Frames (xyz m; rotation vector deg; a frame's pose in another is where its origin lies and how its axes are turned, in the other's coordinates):
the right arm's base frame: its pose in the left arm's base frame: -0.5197 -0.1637 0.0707 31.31 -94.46 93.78
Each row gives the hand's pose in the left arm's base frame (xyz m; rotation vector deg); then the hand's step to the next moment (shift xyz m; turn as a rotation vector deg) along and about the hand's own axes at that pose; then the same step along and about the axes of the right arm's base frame.
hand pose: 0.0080 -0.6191 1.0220 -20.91 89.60 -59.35
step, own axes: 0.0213 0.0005 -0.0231 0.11 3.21 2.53
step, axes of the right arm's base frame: 0.0047 0.0296 0.0096 -3.72 -0.76 -1.52
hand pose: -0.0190 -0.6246 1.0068 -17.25 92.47 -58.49
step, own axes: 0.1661 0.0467 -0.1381 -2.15 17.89 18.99
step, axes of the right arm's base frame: -0.0120 0.2168 0.0409 -22.69 -9.45 -9.00
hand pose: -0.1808 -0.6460 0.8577 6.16 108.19 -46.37
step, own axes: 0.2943 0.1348 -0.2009 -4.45 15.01 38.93
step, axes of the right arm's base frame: -0.0189 0.3646 -0.1089 -36.20 -21.22 0.50
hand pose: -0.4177 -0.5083 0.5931 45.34 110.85 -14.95
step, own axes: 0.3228 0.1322 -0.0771 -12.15 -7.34 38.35
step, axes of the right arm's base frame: -0.0666 0.2229 -0.2711 -29.75 -16.44 22.74
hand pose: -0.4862 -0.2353 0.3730 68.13 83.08 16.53
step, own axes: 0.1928 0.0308 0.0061 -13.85 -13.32 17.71
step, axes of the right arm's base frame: -0.0757 0.0344 -0.1768 -13.60 -2.17 22.21
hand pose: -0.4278 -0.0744 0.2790 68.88 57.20 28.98
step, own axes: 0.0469 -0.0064 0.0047 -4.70 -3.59 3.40
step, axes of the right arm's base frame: -0.0276 -0.0014 -0.0387 -2.39 0.43 6.38
